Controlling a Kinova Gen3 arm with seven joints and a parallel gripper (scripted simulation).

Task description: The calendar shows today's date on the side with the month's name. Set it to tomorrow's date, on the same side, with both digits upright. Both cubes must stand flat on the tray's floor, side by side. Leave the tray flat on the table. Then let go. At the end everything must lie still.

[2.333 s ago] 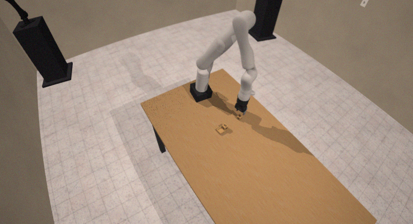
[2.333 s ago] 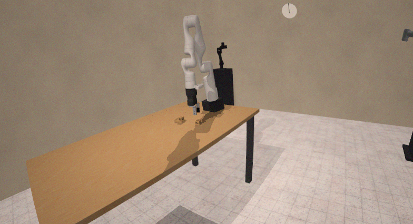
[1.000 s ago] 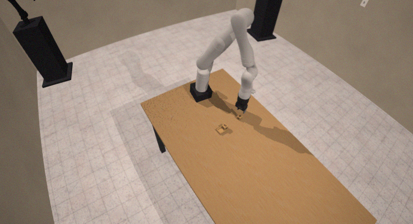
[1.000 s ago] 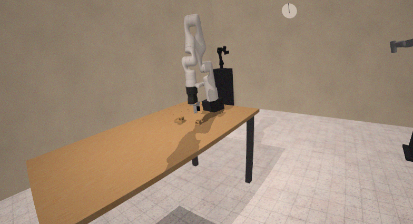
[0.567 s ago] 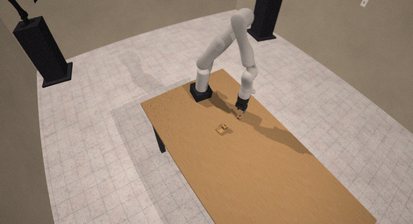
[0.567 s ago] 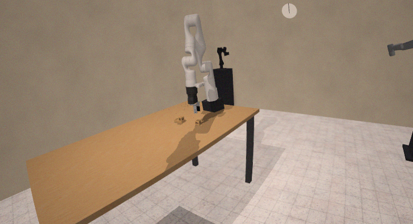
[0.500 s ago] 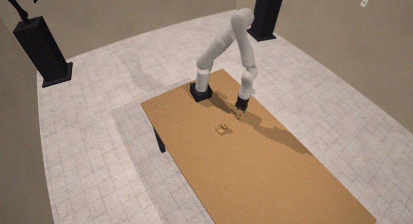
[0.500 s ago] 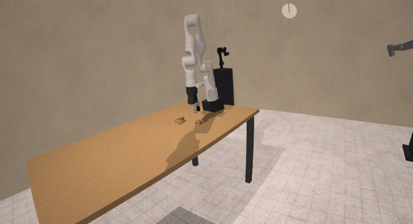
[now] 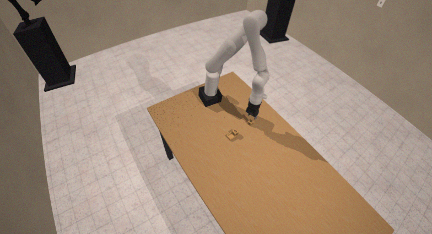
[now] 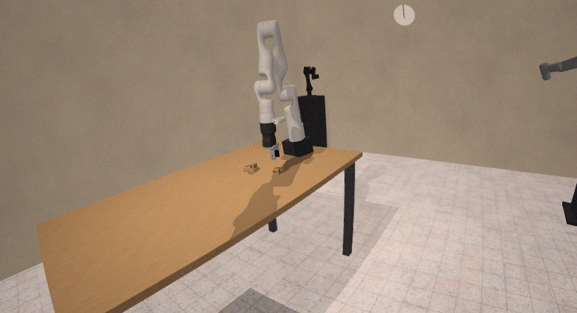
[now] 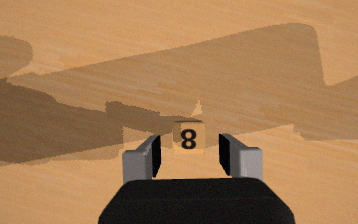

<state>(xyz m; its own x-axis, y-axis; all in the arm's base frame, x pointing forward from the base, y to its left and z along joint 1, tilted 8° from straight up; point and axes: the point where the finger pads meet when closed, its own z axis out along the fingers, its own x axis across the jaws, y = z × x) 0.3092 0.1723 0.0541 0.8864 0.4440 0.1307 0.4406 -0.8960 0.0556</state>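
The wooden date cube lies 80 mm below my hand. Also, from my hand: wooden tray 40 mm ahead, 160 mm to the right, 90 mm below.
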